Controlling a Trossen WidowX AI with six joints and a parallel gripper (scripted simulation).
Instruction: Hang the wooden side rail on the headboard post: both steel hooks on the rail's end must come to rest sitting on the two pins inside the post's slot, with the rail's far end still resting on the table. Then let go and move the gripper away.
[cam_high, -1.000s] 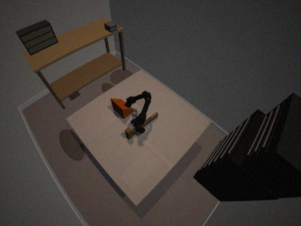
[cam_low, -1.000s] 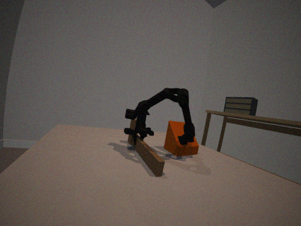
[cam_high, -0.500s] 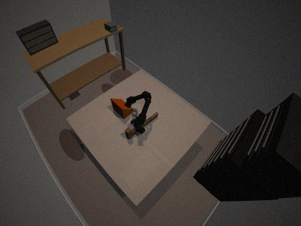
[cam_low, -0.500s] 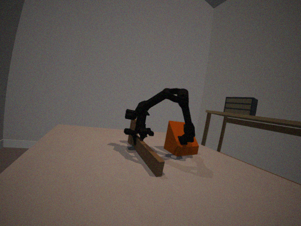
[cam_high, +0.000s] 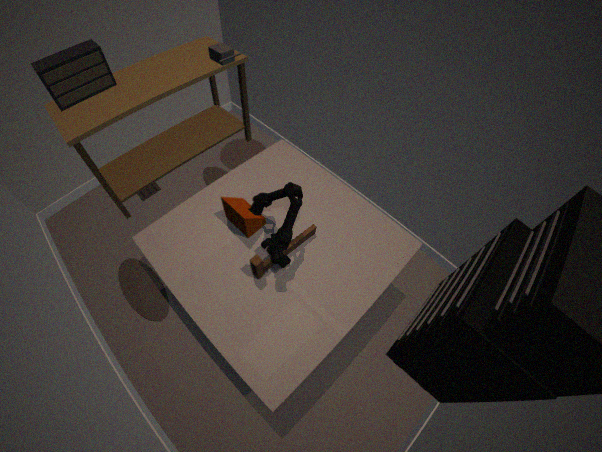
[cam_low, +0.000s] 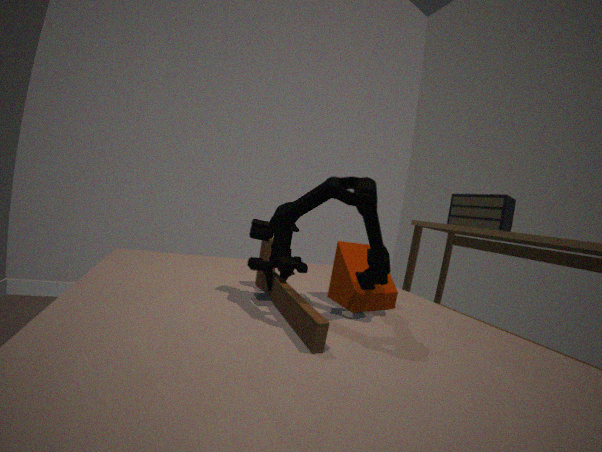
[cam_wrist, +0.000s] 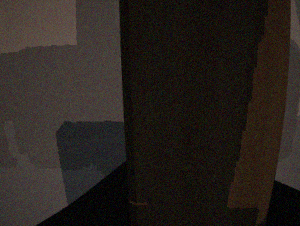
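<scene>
Right now my gripper tip is 120 mm to the left of the headboard post, 50 mm below it and 10 mm past it.
</scene>
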